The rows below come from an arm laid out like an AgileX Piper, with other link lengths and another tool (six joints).
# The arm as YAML. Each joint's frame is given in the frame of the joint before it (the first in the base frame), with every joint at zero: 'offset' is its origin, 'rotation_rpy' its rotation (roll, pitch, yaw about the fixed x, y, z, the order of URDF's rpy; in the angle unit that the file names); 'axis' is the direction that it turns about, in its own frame. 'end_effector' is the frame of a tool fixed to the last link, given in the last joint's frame.
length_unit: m
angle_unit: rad
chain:
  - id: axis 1
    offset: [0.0, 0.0, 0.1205]
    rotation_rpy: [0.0, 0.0, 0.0]
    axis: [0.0, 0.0, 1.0]
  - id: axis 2
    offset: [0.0, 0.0, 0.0]
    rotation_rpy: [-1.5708, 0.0, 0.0]
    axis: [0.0, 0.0, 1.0]
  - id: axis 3
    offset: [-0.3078, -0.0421, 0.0]
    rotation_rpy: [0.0, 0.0, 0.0]
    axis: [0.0, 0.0, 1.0]
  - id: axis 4
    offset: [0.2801, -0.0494, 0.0]
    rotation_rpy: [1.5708, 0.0, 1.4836]
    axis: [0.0, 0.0, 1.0]
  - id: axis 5
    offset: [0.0, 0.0, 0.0]
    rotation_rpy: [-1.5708, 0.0, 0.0]
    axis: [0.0, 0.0, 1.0]
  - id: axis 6
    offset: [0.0, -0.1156, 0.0]
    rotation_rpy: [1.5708, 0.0, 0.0]
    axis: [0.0, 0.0, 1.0]
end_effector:
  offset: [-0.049, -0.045, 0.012]
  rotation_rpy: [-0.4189, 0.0, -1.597]
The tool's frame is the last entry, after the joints.
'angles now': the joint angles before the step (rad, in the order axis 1, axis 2, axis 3, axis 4, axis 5, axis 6). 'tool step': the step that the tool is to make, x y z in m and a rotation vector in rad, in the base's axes. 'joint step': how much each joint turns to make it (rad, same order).
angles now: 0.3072, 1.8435, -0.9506, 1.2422, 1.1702, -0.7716
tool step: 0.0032, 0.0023, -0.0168, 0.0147, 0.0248, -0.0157
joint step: 0.0000, 0.0509, 0.0014, 0.0402, -0.0050, -0.0361
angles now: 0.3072, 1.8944, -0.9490, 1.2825, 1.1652, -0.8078
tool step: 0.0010, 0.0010, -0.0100, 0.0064, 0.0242, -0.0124
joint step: 0.0001, 0.0293, -0.0002, 0.0217, 0.0000, -0.0090
